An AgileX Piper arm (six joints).
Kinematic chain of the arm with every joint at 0, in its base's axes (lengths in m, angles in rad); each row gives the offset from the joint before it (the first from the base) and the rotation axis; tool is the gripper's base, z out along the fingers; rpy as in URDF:
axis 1: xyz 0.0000 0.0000 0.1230 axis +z
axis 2: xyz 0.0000 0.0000 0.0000 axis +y
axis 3: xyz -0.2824 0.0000 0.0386 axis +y
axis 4: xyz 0.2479 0.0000 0.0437 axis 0.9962 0 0.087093
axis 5: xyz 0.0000 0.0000 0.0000 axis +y
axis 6: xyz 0.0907 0.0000 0.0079 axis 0.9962 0 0.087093
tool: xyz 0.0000 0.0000 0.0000 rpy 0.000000 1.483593 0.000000
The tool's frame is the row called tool.
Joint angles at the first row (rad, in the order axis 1, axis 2, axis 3, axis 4, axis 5, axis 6):
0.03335 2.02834 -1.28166 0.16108 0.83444 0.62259
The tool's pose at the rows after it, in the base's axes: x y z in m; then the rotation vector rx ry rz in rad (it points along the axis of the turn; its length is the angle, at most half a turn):
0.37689 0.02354 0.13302 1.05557 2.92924 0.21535
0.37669 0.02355 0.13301 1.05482 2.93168 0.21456
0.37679 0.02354 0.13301 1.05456 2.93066 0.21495
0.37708 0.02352 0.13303 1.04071 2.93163 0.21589
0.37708 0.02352 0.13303 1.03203 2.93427 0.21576
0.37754 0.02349 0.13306 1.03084 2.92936 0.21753
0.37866 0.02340 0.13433 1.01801 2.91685 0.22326
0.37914 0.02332 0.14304 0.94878 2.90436 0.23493
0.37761 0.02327 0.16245 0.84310 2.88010 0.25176
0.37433 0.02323 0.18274 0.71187 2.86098 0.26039
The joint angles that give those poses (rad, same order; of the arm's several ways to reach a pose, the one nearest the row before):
0.03336 2.02835 -1.28252 0.16108 0.84809 0.62230
0.03335 2.02832 -1.28248 0.16108 0.85020 0.62145
0.03334 2.02834 -1.28249 0.16109 0.84913 0.62143
0.03335 2.02834 -1.28250 0.16108 0.84595 0.61264
0.03335 2.02834 -1.28250 0.16108 0.84594 0.60682
0.03336 2.02833 -1.28250 0.16108 0.84086 0.60683
0.03335 2.02519 -1.28248 0.16109 0.82809 0.60104
0.03334 2.00247 -1.28251 0.16109 0.81891 0.56169
0.03334 1.95125 -1.28250 0.16109 0.81895 0.50278
0.03335 1.89707 -1.28249 0.16108 0.82560 0.42467

